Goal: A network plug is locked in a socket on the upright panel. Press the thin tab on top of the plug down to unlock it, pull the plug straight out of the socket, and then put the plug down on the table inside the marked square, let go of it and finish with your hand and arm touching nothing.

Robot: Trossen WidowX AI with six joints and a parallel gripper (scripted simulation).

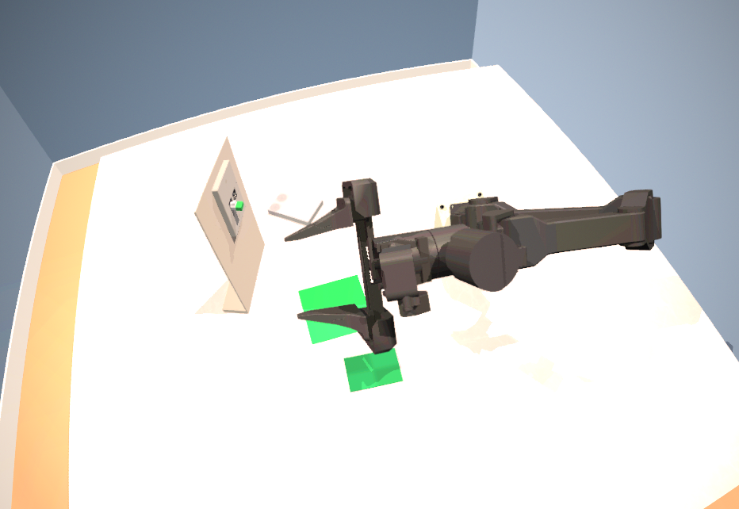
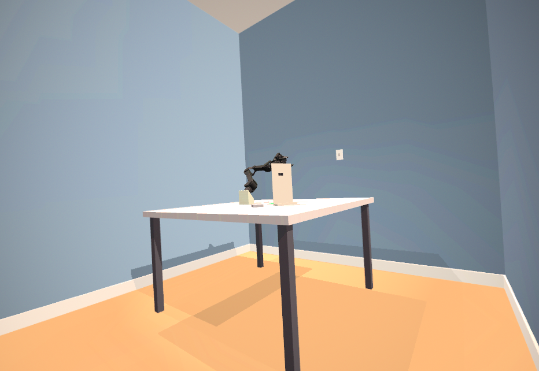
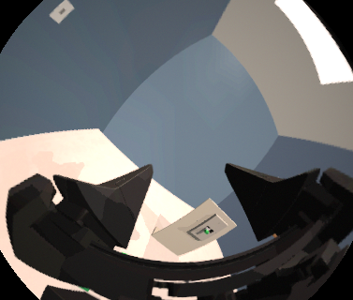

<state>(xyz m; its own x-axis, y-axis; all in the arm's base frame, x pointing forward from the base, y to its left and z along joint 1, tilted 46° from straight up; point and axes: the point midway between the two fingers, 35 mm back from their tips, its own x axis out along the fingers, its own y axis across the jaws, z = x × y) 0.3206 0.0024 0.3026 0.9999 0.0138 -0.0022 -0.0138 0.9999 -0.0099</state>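
Now: gripper tip 8 cm short of the network plug, 26 cm to the left of it and 12 cm above it. The rest, counted from my gripper tip: green marked square 4 cm behind, 15 cm to the right, 34 cm below; then upright panel 10 cm ahead, 27 cm to the right, 21 cm below.
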